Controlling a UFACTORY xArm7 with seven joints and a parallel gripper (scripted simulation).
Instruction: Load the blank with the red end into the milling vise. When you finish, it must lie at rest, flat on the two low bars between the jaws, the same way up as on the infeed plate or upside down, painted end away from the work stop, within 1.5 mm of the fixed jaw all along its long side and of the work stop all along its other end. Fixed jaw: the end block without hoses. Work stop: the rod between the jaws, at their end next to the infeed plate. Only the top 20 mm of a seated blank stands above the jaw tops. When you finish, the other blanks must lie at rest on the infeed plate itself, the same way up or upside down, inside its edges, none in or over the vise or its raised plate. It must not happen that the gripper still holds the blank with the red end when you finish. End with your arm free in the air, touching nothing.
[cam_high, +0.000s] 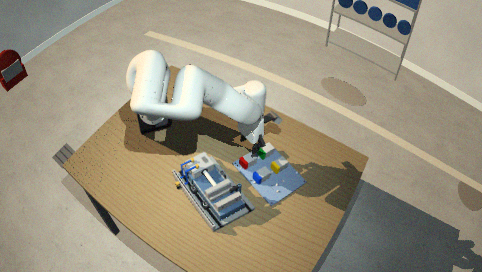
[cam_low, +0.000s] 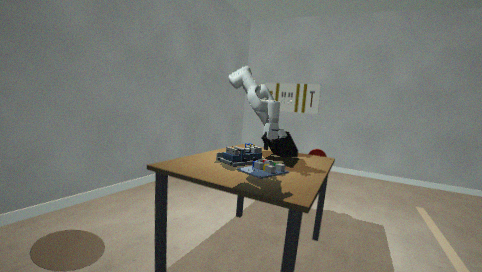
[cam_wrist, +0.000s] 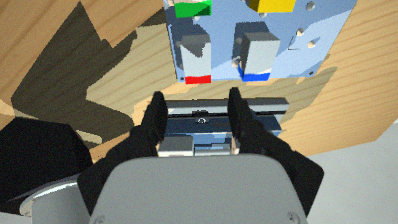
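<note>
The red-ended blank lies 110 mm below my hand. From my hand the other things lie so: green-ended blank 110 mm below, 70 mm to the left, 60 mm ahead; blue-ended blank 110 mm below, 70 mm ahead, 60 mm to the right; blue infeed plate 130 mm below, 100 mm ahead, 20 mm to the right.
</note>
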